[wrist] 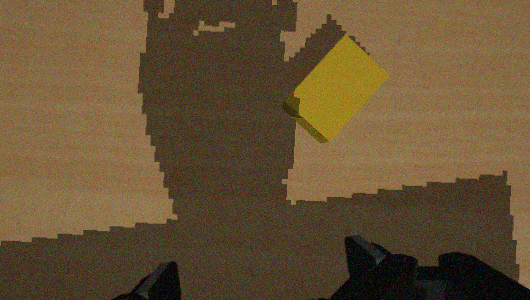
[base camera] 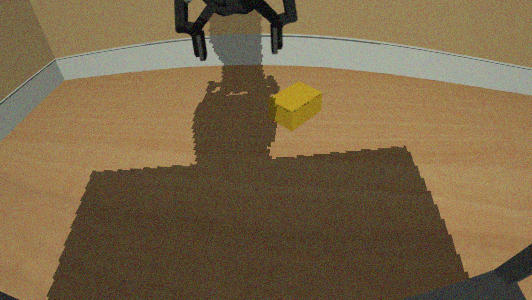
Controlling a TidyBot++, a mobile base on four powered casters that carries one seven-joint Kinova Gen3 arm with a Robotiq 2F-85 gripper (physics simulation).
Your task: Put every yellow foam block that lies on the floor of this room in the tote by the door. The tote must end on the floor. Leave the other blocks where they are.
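Frame: origin at the arm's base, x down, y left, z ahead, level; centimetres.
Seen in the pictures: gripper, fingertip midpoint: (wrist: 263,267) (base camera: 238,54).
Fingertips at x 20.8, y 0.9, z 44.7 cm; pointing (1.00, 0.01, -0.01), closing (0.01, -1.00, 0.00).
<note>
A point is followed by its place in that frame.
A yellow foam block (base camera: 298,102) {x 35.2, y -8.5, z 53.1 cm} (wrist: 342,87) {x 35.2, y -8.9, z 55.6 cm} lies on the wooden floor, right of centre in both views, turned at an angle in the wrist view. The robot's shadow touches its left corner. My gripper (base camera: 238,49) {x 20.8, y 0.9, z 44.7 cm} (wrist: 263,267) {x 20.8, y 0.9, z 44.7 cm} is open and empty, its fingers wide apart. It hangs above the floor at the top of the base camera view, and the block is beyond the fingertips and to the right in the wrist view. The tote and the door do not show in either view.
A tan wall (base camera: 400,25) {x 25.5, y -38.9, z 72.9 cm} with a pale baseboard (base camera: 350,52) {x 34.5, y -25.9, z 74.1 cm} runs behind the block. It meets another wall (base camera: 22,50) {x 21.8, y 73.6, z 83.2 cm} in a corner at the left. The robot's large shadow covers much of the floor (base camera: 475,140) {x 39.7, y -48.1, z 43.7 cm} in front of the block.
</note>
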